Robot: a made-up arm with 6 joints. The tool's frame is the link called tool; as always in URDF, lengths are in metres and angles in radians.
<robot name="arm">
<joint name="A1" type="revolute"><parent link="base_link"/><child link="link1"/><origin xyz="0.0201 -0.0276 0.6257"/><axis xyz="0 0 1"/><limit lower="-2.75" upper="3.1" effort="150" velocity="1.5"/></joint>
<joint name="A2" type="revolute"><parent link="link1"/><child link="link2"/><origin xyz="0.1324 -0.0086 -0.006" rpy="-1.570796 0 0"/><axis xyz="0 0 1"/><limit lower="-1.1" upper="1.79" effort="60" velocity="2.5"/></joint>
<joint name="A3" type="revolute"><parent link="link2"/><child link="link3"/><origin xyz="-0.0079 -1.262 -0.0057" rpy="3.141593 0 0"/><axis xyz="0 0 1"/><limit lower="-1.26" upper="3.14" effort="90" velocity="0.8"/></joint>
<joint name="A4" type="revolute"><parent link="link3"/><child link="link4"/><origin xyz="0.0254 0.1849 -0.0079" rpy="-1.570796 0 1.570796"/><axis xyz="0 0 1"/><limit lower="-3.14" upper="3.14" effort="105" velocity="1.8"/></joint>
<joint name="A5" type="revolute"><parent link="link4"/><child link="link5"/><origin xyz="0.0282 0.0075 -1.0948" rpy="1.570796 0 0"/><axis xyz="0 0 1"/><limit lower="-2.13" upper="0.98" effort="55" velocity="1.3"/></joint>
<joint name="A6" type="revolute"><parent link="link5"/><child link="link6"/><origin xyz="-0.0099 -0.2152 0.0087" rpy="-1.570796 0 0"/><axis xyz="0 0 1"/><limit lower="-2.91" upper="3.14" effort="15" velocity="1.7"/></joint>
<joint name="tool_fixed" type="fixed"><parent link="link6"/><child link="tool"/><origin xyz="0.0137 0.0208 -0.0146" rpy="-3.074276 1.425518 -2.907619"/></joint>
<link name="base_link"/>
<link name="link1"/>
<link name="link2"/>
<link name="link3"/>
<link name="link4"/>
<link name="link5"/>
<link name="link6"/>
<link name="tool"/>
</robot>
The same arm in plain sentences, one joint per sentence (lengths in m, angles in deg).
The arm has six revolute joints in a row. What follows holds with every joint at zero, and every direction is one of the base frame's.
Joint 1 is mounted 0.0201 m along +x and 0.0276 m along -y and 0.6257 m along +z from the base frame's origin and turns about +z, from -157.56 to 177.62 deg.
Joint 2 is mounted 0.1324 m along +x and 0.0086 m along -y and 0.0060 m along -z from joint 1 and turns about +y, from -63.03 to 102.56 deg.
Joint 3 is mounted 0.0079 m along -x and 0.0057 m along -y and 1.2620 m along +z from joint 2 and turns about -y, from -72.19 to 179.91 deg.
Joint 4 is mounted 0.0254 m along +x and 0.0079 m along +y and 0.1849 m along +z from joint 3 and turns about -x, from -179.91 to 179.91 deg.
Joint 5 is mounted 1.0948 m along +x and 0.0075 m along +y and 0.0282 m along +z from joint 4 and turns about -y, from -122.04 to 56.15 deg.
Joint 6 is mounted 0.2152 m along +x and 0.0087 m along -y and 0.0099 m along -z from joint 5 and turns about -x, from -166.73 to 179.91 deg.
The tool frame, which is the frame that the pose is given for, is mounted 0.0146 m along +x and 0.0208 m along +y and 0.0137 m along +z from joint 6; its axes are the base frame's turned by roll -9.69, pitch 8.10 and yaw -1.94 deg (as in URDF: about the fixed x, then y, then z).

